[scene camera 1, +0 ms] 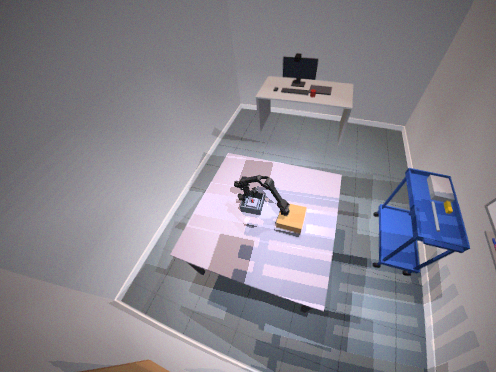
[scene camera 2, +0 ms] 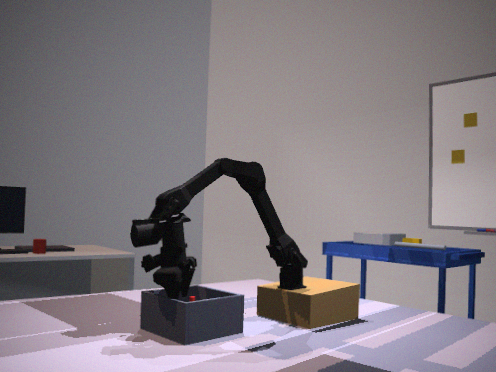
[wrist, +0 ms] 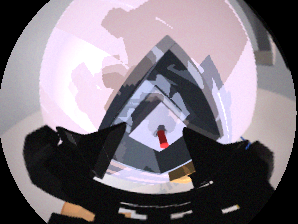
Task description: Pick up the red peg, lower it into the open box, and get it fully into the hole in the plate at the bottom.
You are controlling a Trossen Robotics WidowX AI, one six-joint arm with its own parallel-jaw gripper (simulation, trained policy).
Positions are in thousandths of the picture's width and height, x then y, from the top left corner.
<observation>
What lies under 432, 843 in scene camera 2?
A grey box.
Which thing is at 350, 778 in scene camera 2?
My gripper.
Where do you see a plate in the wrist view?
529, 516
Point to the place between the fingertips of my gripper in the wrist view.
522, 569
</observation>
